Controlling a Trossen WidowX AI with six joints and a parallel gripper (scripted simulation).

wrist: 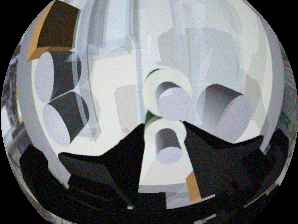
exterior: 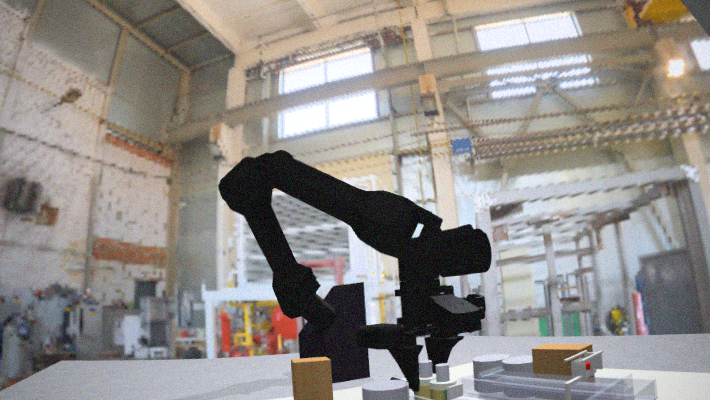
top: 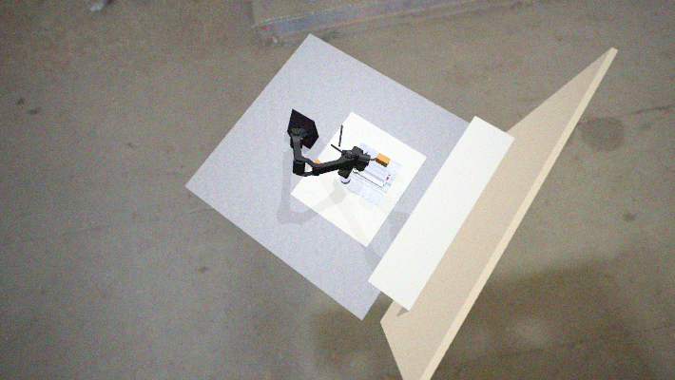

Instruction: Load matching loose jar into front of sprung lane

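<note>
My gripper tip is 14 cm short of the clear pusher lane unit, 3 cm to the right of it and 1 cm above it. Also, from my gripper tip: red mark 22 cm ahead, 4 cm to the left, 4 cm above; brown box 14 cm ahead, 13 cm to the left, 1 cm above.
</note>
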